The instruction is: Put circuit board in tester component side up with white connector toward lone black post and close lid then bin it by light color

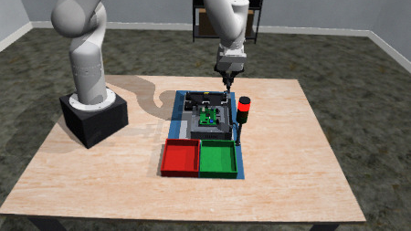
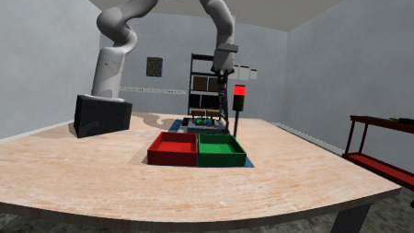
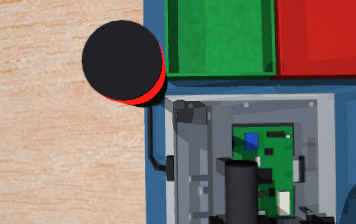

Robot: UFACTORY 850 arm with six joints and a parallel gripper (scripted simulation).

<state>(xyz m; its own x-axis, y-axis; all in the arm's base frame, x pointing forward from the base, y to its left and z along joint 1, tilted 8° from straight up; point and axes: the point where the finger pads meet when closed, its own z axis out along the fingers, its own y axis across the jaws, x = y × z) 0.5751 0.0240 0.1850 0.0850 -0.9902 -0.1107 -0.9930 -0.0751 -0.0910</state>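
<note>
My gripper is now 70 mm past the green circuit board and 200 mm above it. The rest, counted from my hand: dark nest: 70 mm behind, 210 mm below; then clear lid: 10 mm ahead, 90 mm below; then green bin: 10 mm behind, 200 mm to the right, 260 mm below.
</note>
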